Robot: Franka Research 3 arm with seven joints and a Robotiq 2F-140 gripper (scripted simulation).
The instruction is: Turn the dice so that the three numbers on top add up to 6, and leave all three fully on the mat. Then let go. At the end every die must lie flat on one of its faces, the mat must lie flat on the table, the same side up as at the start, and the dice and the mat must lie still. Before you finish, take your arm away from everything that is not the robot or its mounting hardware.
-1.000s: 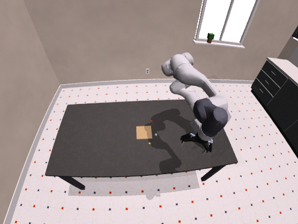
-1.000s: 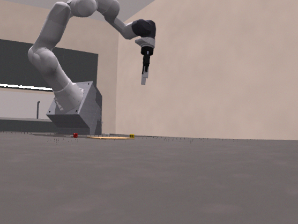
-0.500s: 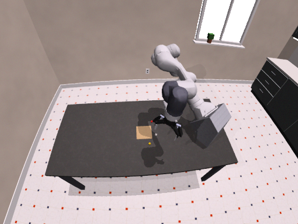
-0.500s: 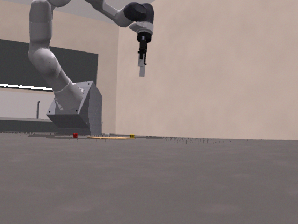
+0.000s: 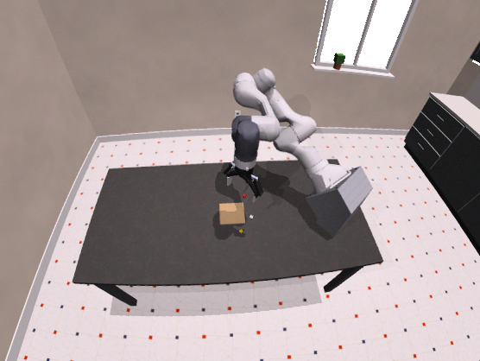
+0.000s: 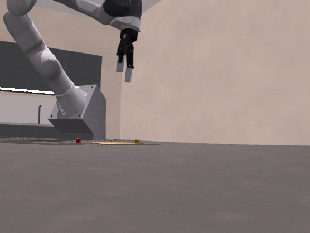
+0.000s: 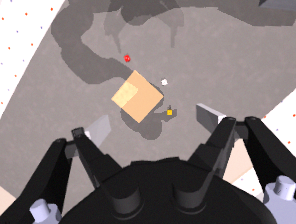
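The red die lies 270 mm below my hand, 150 mm to the right of it and 90 mm behind it. Round my hand: tan mat (280 mm below, 70 mm to the right, 20 mm ahead); then yellow die (270 mm below, 70 mm to the left, 20 mm ahead); then white die (270 mm below, 70 mm behind).
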